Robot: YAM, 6 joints.
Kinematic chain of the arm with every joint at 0, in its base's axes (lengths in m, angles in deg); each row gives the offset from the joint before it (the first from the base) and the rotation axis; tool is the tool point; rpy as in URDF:
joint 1: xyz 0 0 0.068 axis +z
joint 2: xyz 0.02 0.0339 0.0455 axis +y
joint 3: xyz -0.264 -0.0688 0 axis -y
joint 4: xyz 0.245 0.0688 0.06 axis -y
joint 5: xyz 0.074 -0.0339 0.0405 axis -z
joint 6: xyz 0.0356 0 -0.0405 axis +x
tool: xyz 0 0 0 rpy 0 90 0
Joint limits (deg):
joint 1: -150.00..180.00
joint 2: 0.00..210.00
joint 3: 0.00..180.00
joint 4: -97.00..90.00
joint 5: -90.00..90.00
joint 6: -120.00..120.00
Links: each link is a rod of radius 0.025 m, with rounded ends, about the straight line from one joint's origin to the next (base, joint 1, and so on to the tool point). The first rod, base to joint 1, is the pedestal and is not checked.
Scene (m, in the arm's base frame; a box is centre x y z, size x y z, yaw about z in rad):
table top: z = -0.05
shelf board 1: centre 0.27 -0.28 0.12 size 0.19 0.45 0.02 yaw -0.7
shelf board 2: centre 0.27 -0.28 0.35 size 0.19 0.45 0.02 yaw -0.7
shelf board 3: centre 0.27 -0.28 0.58 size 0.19 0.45 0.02 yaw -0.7
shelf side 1: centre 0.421 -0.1 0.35 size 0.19 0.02 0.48 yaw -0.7
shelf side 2: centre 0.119 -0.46 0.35 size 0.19 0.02 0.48 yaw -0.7
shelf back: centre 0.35 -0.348 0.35 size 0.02 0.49 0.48 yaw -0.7
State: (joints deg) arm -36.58 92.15 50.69 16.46 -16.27 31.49
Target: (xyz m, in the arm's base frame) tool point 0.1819 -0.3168 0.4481
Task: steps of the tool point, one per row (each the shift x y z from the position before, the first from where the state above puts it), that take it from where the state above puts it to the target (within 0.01 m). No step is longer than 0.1 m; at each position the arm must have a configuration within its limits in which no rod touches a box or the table.
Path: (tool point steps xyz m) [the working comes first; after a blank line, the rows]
Joints at the target: -61.38 88.39 82.79 24.34 -12.92 31.49
Straight joint move there: touches shelf board 2.

1: -0.0371 0.0325 0.0112
2: -0.0370 0.0310 -0.0002
3: -0.0347 0.0281 -0.0109
4: -0.0207 -0.0564 0.0768
5: -0.0461 -0.0364 0.0793
6: -0.0581 -0.0068 0.0776
7: 0.0341 -0.0391 0.0087
8: 0.0427 -0.0368 0.0001
9: 0.0508 -0.0316 -0.0088

